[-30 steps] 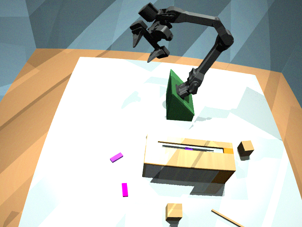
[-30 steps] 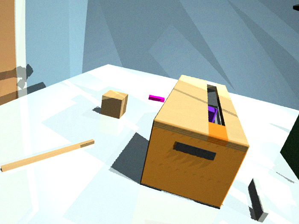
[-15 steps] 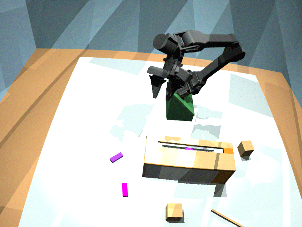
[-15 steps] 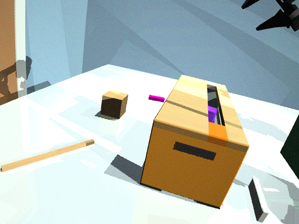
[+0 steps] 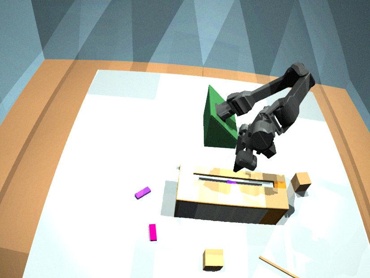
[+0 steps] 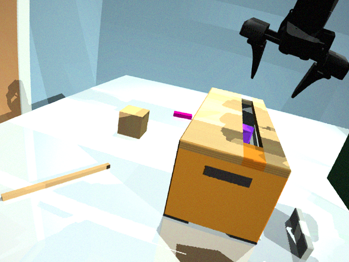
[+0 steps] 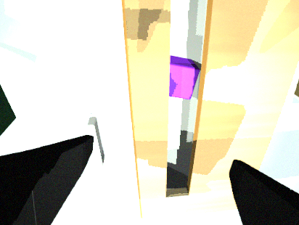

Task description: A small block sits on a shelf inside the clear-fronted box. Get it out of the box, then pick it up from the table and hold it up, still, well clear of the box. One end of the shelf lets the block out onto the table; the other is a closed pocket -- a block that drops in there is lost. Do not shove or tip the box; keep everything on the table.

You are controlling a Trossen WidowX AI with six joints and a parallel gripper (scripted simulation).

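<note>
My gripper tip is 11 cm above the purple block and 3 cm short of it. From my gripper tip the other things lie so: wooden box 13 cm below, 1 cm to the left, 1 cm ahead; then wooden stick 32 cm ahead, 19 cm below, 18 cm to the left.
</note>
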